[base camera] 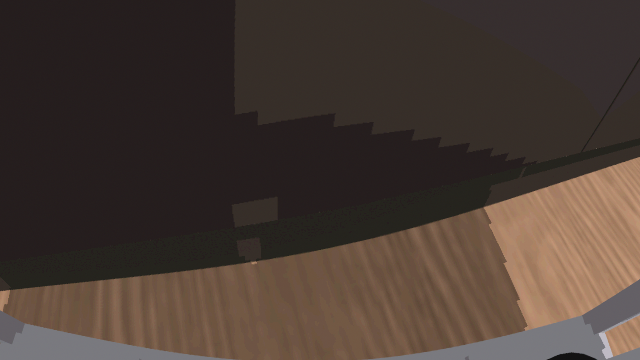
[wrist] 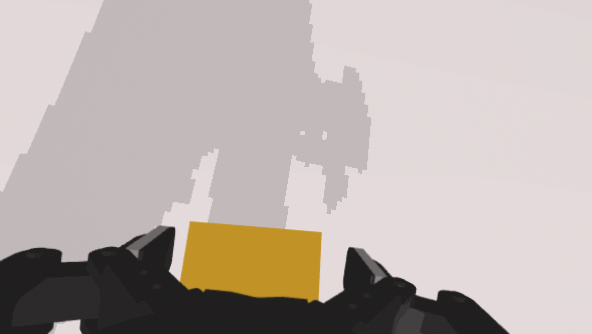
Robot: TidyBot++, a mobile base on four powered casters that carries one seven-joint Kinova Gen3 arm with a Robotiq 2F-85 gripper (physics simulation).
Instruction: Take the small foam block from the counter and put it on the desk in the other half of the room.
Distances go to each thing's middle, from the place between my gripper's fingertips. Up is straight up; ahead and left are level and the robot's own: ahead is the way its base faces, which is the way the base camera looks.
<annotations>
The yellow foam block (wrist: 257, 261) lies 20 mm behind my hand and 10 mm above it.
</annotations>
